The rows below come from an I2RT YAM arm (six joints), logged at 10 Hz.
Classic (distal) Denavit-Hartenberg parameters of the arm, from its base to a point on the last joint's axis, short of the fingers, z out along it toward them. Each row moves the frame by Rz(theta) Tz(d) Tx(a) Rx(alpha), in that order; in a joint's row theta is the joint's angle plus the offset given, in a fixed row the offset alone. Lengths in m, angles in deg.
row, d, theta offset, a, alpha
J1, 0.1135, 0, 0.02, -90
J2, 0, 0, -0.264, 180
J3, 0, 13.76, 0.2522, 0
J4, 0, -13.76, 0.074, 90
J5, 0, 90, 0, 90
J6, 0.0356, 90, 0, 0
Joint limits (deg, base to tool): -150..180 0..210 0..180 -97..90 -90..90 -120..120
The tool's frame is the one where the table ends.
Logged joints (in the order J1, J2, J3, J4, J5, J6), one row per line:
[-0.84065, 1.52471, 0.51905, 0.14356, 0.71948, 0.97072]
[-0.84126, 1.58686, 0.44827, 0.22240, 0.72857, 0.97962]
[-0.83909, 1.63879, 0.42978, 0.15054, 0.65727, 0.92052]
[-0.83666, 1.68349, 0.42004, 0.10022, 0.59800, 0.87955]
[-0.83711, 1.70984, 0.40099, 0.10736, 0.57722, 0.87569]
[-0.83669, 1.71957, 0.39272, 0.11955, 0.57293, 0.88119]
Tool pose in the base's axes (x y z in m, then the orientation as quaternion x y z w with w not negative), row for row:
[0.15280, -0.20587, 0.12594, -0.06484, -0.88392, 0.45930, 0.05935]
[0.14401, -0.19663, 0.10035, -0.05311, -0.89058, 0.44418, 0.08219]
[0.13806, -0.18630, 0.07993, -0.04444, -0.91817, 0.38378, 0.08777]
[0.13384, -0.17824, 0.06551, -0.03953, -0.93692, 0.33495, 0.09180]
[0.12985, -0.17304, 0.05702, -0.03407, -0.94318, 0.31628, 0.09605]
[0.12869, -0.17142, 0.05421, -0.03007, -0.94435, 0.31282, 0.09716]
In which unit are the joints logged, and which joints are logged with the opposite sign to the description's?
The joints are logged in radians. Opposite sign: J6.
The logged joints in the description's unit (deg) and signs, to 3 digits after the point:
[-48.166, 87.359, 29.739, 8.225, 41.223, -55.618]
[-48.201, 90.920, 25.684, 12.743, 41.744, -56.128]
[-48.076, 93.896, 24.625, 8.625, 37.659, -52.742]
[-47.937, 96.457, 24.067, 5.742, 34.263, -50.395]
[-47.963, 97.967, 22.975, 6.151, 33.072, -50.173]
[-47.939, 98.524, 22.501, 6.850, 32.826, -50.488]

